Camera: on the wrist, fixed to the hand. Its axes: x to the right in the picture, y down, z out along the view.
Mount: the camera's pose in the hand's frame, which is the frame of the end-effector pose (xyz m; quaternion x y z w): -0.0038 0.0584 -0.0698 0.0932 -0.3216 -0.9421 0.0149
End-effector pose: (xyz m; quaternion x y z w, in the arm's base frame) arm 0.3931 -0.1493 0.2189 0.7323 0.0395 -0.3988 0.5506
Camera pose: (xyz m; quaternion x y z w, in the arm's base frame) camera 0.4573 -0.1122 0.2718 0.1032 -0.4763 0.7639 0.4231
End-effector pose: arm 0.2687 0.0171 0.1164 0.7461 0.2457 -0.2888 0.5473
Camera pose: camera 0.3172 0.0675 0.1748 0.2622 -0.5037 0.7828 0.2545
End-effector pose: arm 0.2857 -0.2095 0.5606 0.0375 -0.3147 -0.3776 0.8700
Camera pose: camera 0.3609 -0.1774 0.5205 -0.2567 0.2844 0.8081 0.4475
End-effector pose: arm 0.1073 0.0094 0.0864 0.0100 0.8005 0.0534 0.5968
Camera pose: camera 0.0388 0.0620 0.1154 -0.6813 -0.1656 -0.6393 0.3157
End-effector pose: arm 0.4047 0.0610 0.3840 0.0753 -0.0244 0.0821 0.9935
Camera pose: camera 0.3937 0.1281 0.3233 0.1431 -0.2413 -0.9567 0.0773
